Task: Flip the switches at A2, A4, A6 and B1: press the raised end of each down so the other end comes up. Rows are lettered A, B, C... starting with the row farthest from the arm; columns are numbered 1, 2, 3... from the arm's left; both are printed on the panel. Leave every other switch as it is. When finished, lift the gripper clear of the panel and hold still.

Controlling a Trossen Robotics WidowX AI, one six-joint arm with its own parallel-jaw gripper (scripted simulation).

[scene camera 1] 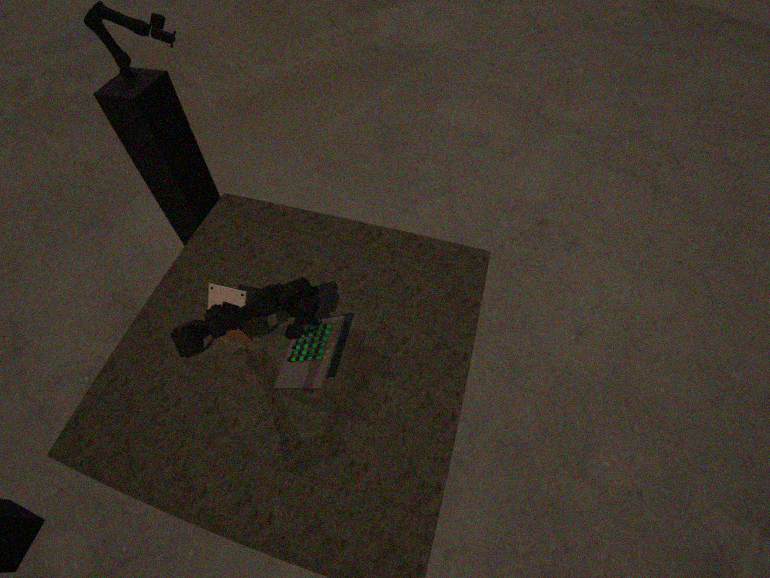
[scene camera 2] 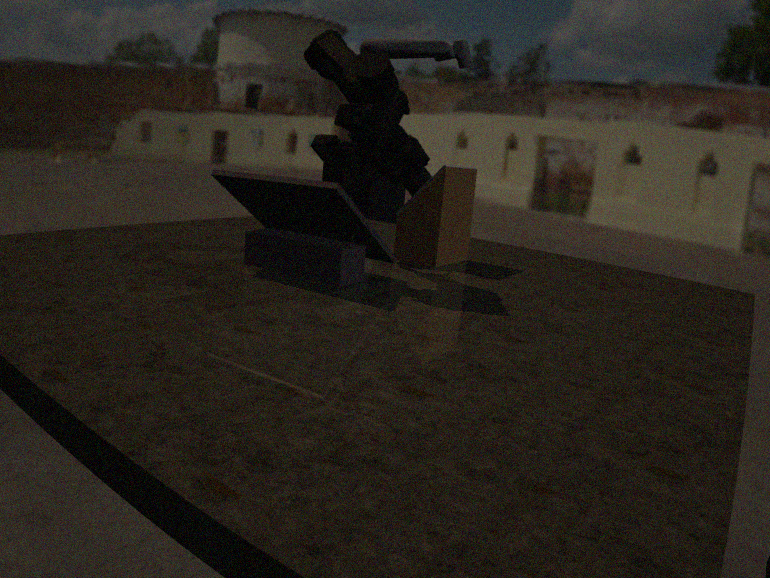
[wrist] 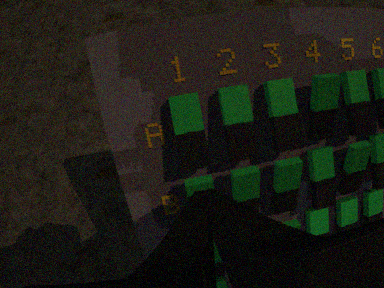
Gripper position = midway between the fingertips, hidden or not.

Note:
My gripper (scene camera 2: 345, 197) is shut, with nothing in its grasp. I also see a switch (wrist: 187, 121), a switch (wrist: 235, 104) and a switch (wrist: 245, 182).
My gripper also shows in scene camera 1 (scene camera 1: 318, 325) and in the wrist view (wrist: 204, 199).

